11 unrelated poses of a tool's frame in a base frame.
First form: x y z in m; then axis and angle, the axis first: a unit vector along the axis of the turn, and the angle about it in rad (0 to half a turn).
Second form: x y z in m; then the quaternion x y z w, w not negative. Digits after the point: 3 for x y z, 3 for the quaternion.
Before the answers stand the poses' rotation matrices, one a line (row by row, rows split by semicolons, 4 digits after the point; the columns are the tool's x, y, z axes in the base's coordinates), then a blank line. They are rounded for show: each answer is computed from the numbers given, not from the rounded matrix.
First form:
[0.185 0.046 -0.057 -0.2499 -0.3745 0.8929 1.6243]
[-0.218 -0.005 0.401 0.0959 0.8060 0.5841 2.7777]
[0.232 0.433 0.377 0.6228 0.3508 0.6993 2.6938]
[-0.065 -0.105 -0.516 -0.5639 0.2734 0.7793 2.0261]
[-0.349 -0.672 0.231 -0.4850 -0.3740 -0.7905 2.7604]
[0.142 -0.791 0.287 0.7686 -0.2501 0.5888 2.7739]
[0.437 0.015 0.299 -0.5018 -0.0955 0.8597 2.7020]
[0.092 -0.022 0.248 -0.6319 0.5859 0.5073 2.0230]
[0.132 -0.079 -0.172 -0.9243 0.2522 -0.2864 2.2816]
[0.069 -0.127 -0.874 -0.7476 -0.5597 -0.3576 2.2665]
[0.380 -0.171 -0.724 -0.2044 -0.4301 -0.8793 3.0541]
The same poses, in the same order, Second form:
0.0123 -0.7930 -0.6090; 0.9902 0.0943 -0.1027; 0.1389 -0.6018 0.7865
-0.9167 -0.0584 0.3952; 0.3574 0.3222 0.8766; -0.1785 0.9449 -0.2745
-0.1639 0.1126 0.9800; 0.7182 -0.6674 0.1968; 0.6762 0.7361 0.0285
0.0181 -0.9219 -0.3871; 0.4779 -0.3321 0.8132; -0.8782 -0.1997 0.4346
-0.4747 0.6439 0.6001; 0.0557 -0.6585 0.7505; 0.8784 0.3896 0.2767
0.2089 -0.5833 0.7850; -0.1600 -0.8122 -0.5610; 0.9648 -0.0084 -0.2629
-0.4253 -0.2746 -0.8624; 0.4571 -0.8876 0.0572; -0.7811 -0.3699 0.5030
0.1369 -0.9884 0.0664; -0.0757 0.0564 0.9955; -0.9877 -0.1413 -0.0671
0.7593 -0.1682 0.6286; -0.6023 -0.5473 0.5811; 0.2463 -0.8198 -0.5169
0.2762 0.9611 0.0090; 0.4121 -0.1269 0.9023; 0.8683 -0.2454 -0.4311
-0.9128 0.2523 0.3212; 0.0987 -0.6269 0.7728; 0.3964 0.7371 0.5473

[0.185 0.046 -0.057 -0.181 -0.272 0.648 0.688]
[-0.218 -0.005 0.401 0.094 0.793 0.574 0.181]
[0.232 0.433 0.377 0.607 0.342 0.682 0.222]
[-0.065 -0.105 -0.516 -0.478 0.232 0.661 0.529]
[-0.349 -0.672 0.231 -0.476 -0.367 -0.776 0.189]
[0.142 -0.791 0.287 0.756 -0.246 0.579 0.183]
[0.437 0.015 0.299 -0.490 -0.093 0.839 0.218]
[0.092 -0.022 0.248 -0.536 0.497 0.430 0.531]
[0.132 -0.079 -0.172 -0.840 0.229 -0.260 0.417]
[0.069 -0.127 -0.874 -0.677 -0.507 -0.324 0.424]
[0.380 -0.171 -0.724 -0.204 -0.430 -0.878 0.044]

